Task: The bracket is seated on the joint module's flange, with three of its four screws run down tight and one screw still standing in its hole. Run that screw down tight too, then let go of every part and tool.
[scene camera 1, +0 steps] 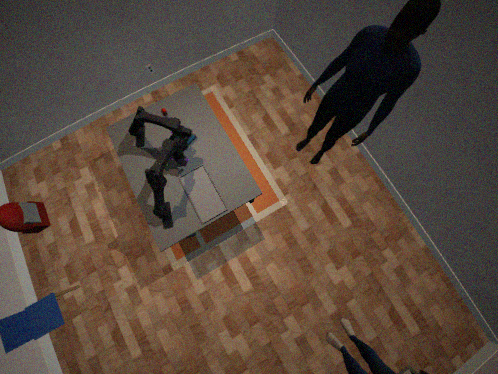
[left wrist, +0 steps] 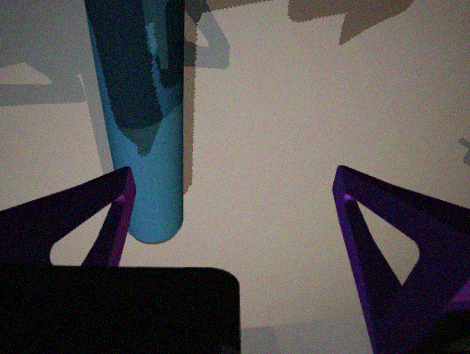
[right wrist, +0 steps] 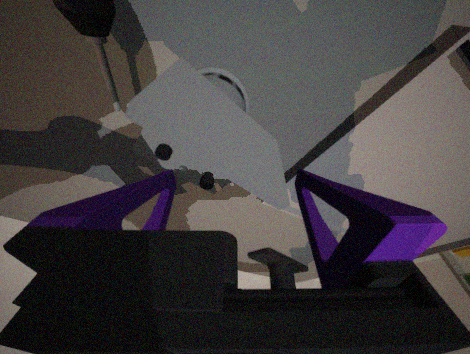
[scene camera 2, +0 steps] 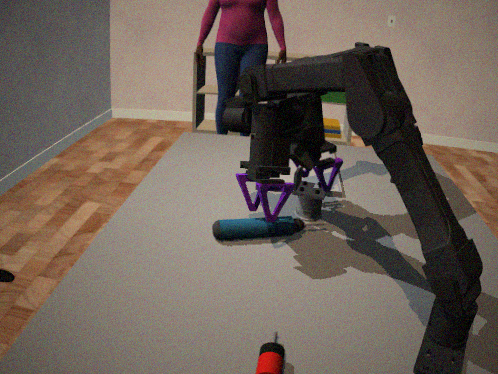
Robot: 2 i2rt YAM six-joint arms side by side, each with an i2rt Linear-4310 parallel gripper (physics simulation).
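Pixels of known places: left gripper, between the fingertips: (left wrist: 234,177) (scene camera 2: 261,216); right gripper, between the fingertips: (scene camera 1: 180,162) (scene camera 2: 316,184); left arm's base, origin of its link: (scene camera 1: 140,135) (scene camera 2: 444,338); right arm's base, origin of its link: (scene camera 1: 166,214) (right wrist: 280,260).
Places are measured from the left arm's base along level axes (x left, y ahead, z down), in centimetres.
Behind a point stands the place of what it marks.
The grey bracket (scene camera 2: 311,189) {x -26.9, y 36.1, z -6.8 cm} (right wrist: 210,125) {x -25.7, y 39.7, z -9.5 cm} sits on the joint module (scene camera 2: 309,207) {x -24.9, y 35.4, z -3.3 cm}. Two dark screw heads, one (right wrist: 163,151) {x -26.1, y 34.7, z -7.2 cm} and another (right wrist: 207,180) {x -29.4, y 35.5, z -7.6 cm}, show at its edge in the right wrist view; which screw stands proud I cannot tell. My right gripper (right wrist: 235,176) {x -31.1, y 36.6, z -6.5 cm} (scene camera 2: 316,181) {x -31.1, y 36.6, z -6.5 cm} is open and empty, close above the bracket. The teal screwdriver (scene camera 1: 192,140) {x -11.3, y 45.7, z -2.6 cm} (scene camera 2: 245,228) {x -9.2, y 42.4, z -3.1 cm} (left wrist: 160,200) {x -9.3, y 44.1, z -4.0 cm} lies on the table, its shaft (right wrist: 107,72) {x -20.6, y 32.7, z -2.2 cm} pointing toward the module. My left gripper (left wrist: 234,177) {x -9.3, y 39.2, z -6.7 cm} (scene camera 2: 263,214) {x -9.3, y 39.2, z -6.7 cm} is open above the screwdriver, one fingertip over the handle's side, holding nothing.
A red and black tool (scene camera 1: 164,111) {x 19.2, y 22.3, z -2.7 cm} (scene camera 2: 270,357) {x 19.6, y 21.8, z -3.4 cm} lies at the near end of the table in scene camera 2. A pale shallow tray (scene camera 1: 205,195) {x -58.4, y 53.2, z -0.4 cm} (right wrist: 410,115) {x -38.5, y 50.5, z -0.4 cm} lies beyond the module. My two arms are close together over the module. A person and a shelf stand behind the table.
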